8 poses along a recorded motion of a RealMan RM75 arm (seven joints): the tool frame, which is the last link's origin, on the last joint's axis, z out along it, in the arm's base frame.
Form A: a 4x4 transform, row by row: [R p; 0 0 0 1], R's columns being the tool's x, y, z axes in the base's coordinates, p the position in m. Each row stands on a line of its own.
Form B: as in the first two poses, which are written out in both.
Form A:
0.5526, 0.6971, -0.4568, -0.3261
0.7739, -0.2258, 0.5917, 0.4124
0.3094, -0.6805, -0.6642, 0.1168
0, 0, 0, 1
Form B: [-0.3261, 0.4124, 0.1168], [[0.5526, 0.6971, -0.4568], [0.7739, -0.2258, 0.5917], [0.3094, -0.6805, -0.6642]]
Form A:
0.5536, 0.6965, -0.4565, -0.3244
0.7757, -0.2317, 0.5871, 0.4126
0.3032, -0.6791, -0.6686, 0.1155
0, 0, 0, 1
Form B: [-0.3244, 0.4126, 0.1155], [[0.5536, 0.6965, -0.4565], [0.7757, -0.2317, 0.5871], [0.3032, -0.6791, -0.6686]]
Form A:
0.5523, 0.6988, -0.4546, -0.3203
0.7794, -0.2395, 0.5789, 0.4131
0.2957, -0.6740, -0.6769, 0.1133
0, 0, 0, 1
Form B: [-0.3203, 0.4131, 0.1133], [[0.5523, 0.6988, -0.4546], [0.7794, -0.2395, 0.5789], [0.2957, -0.6740, -0.6769]]
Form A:
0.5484, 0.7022, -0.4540, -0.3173
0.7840, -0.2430, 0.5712, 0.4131
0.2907, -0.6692, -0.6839, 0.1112
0, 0, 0, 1
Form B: [-0.3173, 0.4131, 0.1112], [[0.5484, 0.7022, -0.4540], [0.7840, -0.2430, 0.5712], [0.2907, -0.6692, -0.6839]]
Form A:
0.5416, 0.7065, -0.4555, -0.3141
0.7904, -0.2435, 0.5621, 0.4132
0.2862, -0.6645, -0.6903, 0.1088
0, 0, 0, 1
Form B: [-0.3141, 0.4132, 0.1088], [[0.5416, 0.7065, -0.4555], [0.7904, -0.2435, 0.5621], [0.2862, -0.6645, -0.6903]]
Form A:
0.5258, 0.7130, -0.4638, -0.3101
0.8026, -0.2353, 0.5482, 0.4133
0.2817, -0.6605, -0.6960, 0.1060
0, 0, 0, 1
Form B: [-0.3101, 0.4133, 0.1060], [[0.5258, 0.7130, -0.4638], [0.8026, -0.2353, 0.5482], [0.2817, -0.6605, -0.6960]]
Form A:
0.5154, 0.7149, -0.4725, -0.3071
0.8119, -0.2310, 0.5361, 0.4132
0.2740, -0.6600, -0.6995, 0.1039
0, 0, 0, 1
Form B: [-0.3071, 0.4132, 0.1039], [[0.5154, 0.7149, -0.4725], [0.8119, -0.2310, 0.5361], [0.2740, -0.6600, -0.6995]]
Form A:
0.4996, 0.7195, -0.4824, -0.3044
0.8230, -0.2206, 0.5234, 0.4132
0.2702, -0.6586, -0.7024, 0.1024
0, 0, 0, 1
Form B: [-0.3044, 0.4132, 0.1024], [[0.4996, 0.7195, -0.4824], [0.8230, -0.2206, 0.5234], [0.2702, -0.6586, -0.7024]]
